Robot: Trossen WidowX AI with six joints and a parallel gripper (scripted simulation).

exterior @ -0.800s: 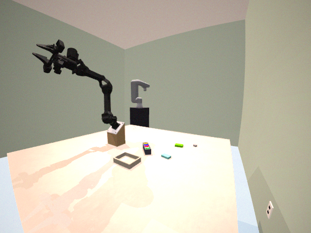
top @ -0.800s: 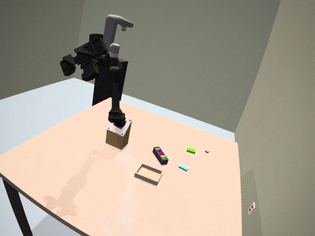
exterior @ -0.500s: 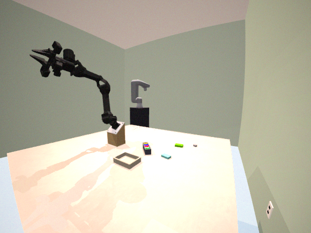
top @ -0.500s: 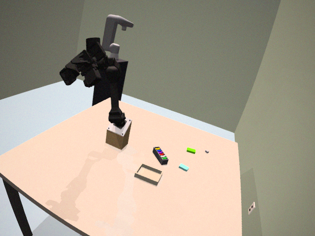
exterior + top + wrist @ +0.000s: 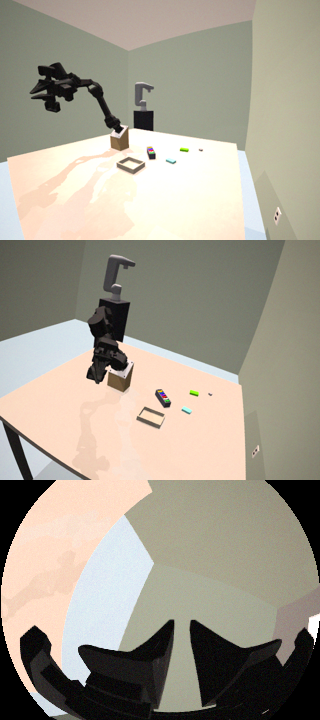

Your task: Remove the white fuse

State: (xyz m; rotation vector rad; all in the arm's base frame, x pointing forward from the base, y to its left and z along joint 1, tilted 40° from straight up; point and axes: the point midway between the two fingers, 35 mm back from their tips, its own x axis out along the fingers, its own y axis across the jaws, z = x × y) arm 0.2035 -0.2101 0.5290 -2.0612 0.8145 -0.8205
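Right now my gripper tip is 570 mm to the right of the white fuse, 360 mm above it and 60 mm short of it. The rest, counted from my gripper tip: small grey piece 900 mm to the left, 380 mm below, 290 mm ahead; then grey tray 390 mm to the left, 390 mm below, 60 mm ahead; then cyan block 590 mm to the left, 380 mm below, 210 mm ahead.
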